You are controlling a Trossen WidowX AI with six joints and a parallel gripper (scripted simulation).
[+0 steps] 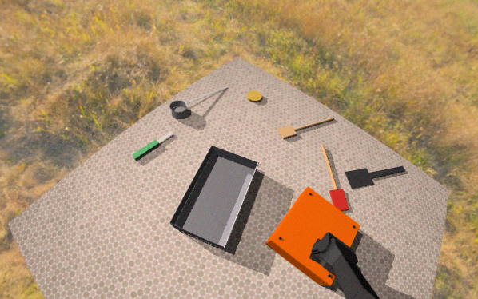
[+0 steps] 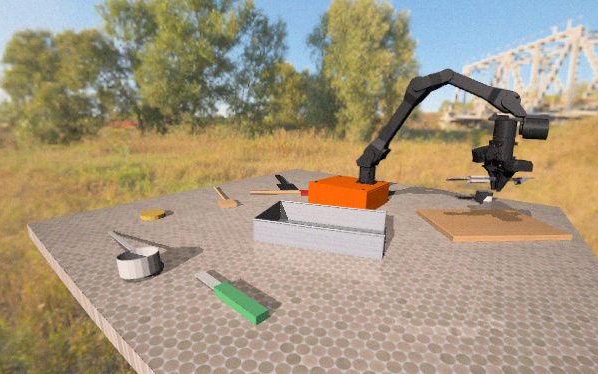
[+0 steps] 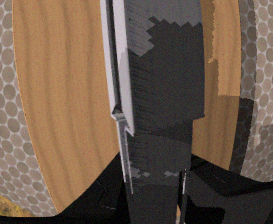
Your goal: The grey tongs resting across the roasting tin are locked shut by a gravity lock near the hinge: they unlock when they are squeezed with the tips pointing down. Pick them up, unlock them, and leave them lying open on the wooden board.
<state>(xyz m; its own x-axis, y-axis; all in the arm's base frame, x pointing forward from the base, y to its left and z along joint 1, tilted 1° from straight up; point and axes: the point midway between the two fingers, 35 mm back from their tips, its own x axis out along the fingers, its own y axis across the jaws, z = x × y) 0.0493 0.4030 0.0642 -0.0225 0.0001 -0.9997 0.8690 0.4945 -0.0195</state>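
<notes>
Now: gripper tip 100 mm above the wooden board. From my gripper tip the other things lie so: green-handled tool (640 mm ahead, 450 mm to the right, 100 mm below); white object (360 mm behind, 20 mm to the left, 90 mm below); roasting tin (320 mm ahead, 410 mm to the right, 80 mm below).
</notes>
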